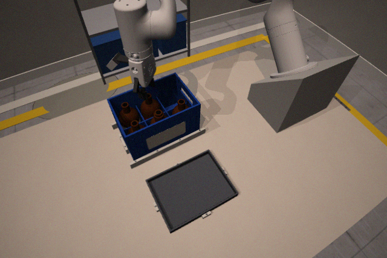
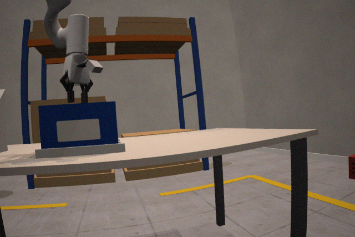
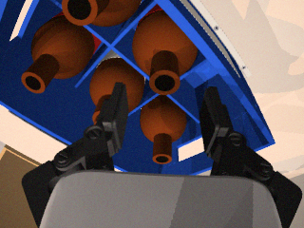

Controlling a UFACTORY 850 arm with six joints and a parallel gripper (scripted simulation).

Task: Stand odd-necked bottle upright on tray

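Right now the crate is 120 mm below my hand, 40 mm to the left of it and 10 mm behind it. From my hand the other things lie so: brown bottle (110 mm below, 90 mm to the left, 10 mm behind); then dark grey tray (320 mm to the left, 190 mm below, 40 mm behind).
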